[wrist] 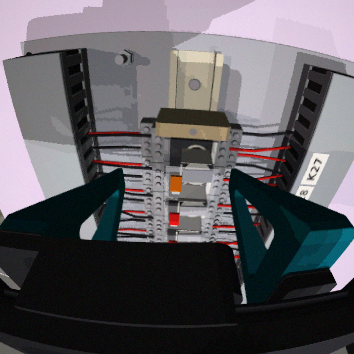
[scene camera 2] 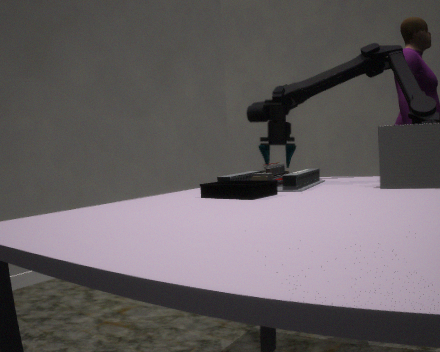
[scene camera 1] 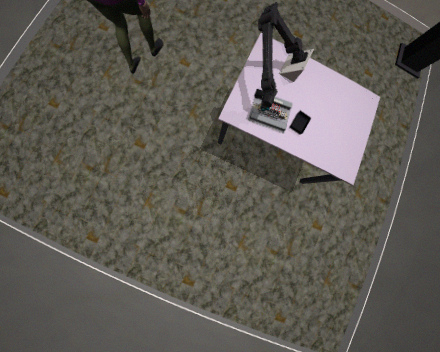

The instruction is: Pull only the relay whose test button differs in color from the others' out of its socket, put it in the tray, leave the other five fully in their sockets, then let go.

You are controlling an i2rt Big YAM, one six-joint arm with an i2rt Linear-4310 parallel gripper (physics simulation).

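Where they show: gripper, fingertip midpoint: [wrist: 176, 176] [scene camera 2: 277, 167] [scene camera 1: 263, 106]; arm's base at its link origin: [scene camera 2: 429, 148] [scene camera 1: 299, 58].
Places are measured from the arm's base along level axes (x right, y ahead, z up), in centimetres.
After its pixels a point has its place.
Note:
The relay with the orange test button [wrist: 176, 183] @[x 12.0, y 50.7, z -3.0 cm] sits in the socket row in the wrist view, between the fingertips as seen from above. Behind it a relay with a red test button [wrist: 174, 219] @[x 9.2, y 50.3, z -3.0 cm] shows, and part of another red button [wrist: 172, 242]; the rest of the row is hidden by the gripper body. My gripper [scene camera 1: 268, 104] @[x 11.3, y 50.6, z -4.6 cm] [scene camera 2: 278, 166] @[x 11.3, y 50.6, z -4.6 cm] [wrist: 176, 176] @[x 11.3, y 50.6, z -4.6 cm] is open and empty, pointing down, its fingertips on either side of the row. Whether they touch anything is unclear. The black tray [scene camera 1: 301, 132] @[x -25.8, y 54.7, z -6.8 cm] [scene camera 2: 238, 190] @[x -28.6, y 43.0, z -7.8 cm] stands beside the relay panel.
A tan end block [wrist: 193, 131] @[x 13.9, y 50.1, z -5.9 cm] stands at the row's end on the rail [wrist: 194, 102] @[x 14.6, y 50.1, z -9.6 cm]. Slotted wire ducts [wrist: 42, 100] [scene camera 2: 301, 178] flank the row, with red and black wires between. A grey box [scene camera 2: 409, 157] @[x -5.6, y 5.2, z -2.0 cm] stands under the arm's base. A person [scene camera 1: 129, 30] [scene camera 2: 415, 75] stands beyond the table.

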